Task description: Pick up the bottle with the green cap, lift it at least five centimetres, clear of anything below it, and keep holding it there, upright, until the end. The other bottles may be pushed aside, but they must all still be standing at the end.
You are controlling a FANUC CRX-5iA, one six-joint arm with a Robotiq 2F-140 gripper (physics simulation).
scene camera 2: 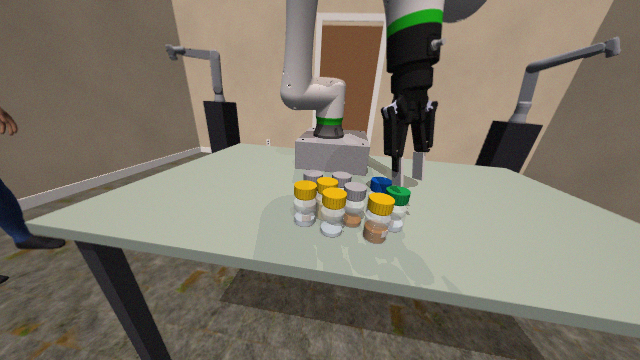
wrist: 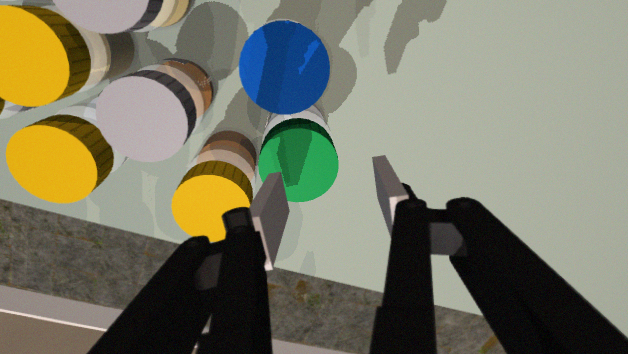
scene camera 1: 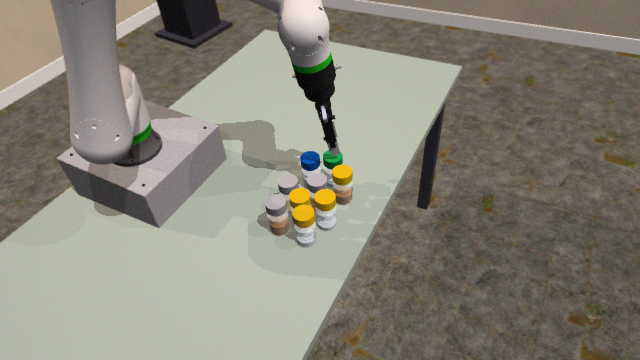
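Seen in the pictures: gripper, fingertip midpoint: [scene camera 2: 407, 182] [wrist: 329, 185] [scene camera 1: 333, 145]; arm's base at its link origin: [scene camera 2: 328, 135] [scene camera 1: 135, 148].
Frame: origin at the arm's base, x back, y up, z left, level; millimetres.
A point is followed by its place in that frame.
The green-capped bottle [scene camera 1: 332, 159] @[x -488, y -31, z 269 mm] [scene camera 2: 398, 195] @[x -507, y -32, z 279 mm] [wrist: 305, 155] @[x -471, y -30, z 281 mm] stands upright on the table at the back right of the group in scene camera 2. My gripper [scene camera 1: 333, 151] @[x -475, y -8, z 298 mm] [scene camera 2: 408, 175] @[x -475, y -8, z 298 mm] [wrist: 329, 185] @[x -475, y -8, z 298 mm] is part-open and empty, with its fingertips just above cap height. In the wrist view the left finger overlaps the lower left edge of the green cap, and the right finger is well to its right, over the table. The blue-capped bottle [scene camera 1: 310, 160] @[x -438, y -31, z 235 mm] [scene camera 2: 381, 184] @[x -455, y -33, z 244 mm] [wrist: 284, 67] @[x -428, y -31, z 244 mm] and a yellow-capped bottle with brown contents [scene camera 1: 342, 176] @[x -548, y -31, z 225 mm] [scene camera 2: 380, 204] @[x -563, y -33, z 238 mm] [wrist: 212, 204] @[x -533, y -31, z 241 mm] stand close beside the green one.
A grey-capped bottle [scene camera 1: 316, 181] @[x -499, y -32, z 175 mm] [scene camera 2: 355, 191] @[x -522, y -33, z 184 mm] [wrist: 142, 118] @[x -494, y -31, z 181 mm] stands near them. Several more yellow- and grey-capped bottles stand beyond it, away from the gripper. The table [scene camera 1: 165, 300] @[x -351, y -136, z -258 mm] [scene camera 2: 175, 215] @[x -620, y -136, z -250 mm] has an edge on the yellow-capped side. The robot's base block [scene camera 1: 185, 185] @[x -148, y -90, z 20 mm] [scene camera 2: 332, 155] @[x -144, y -59, z 55 mm] stands on the table.
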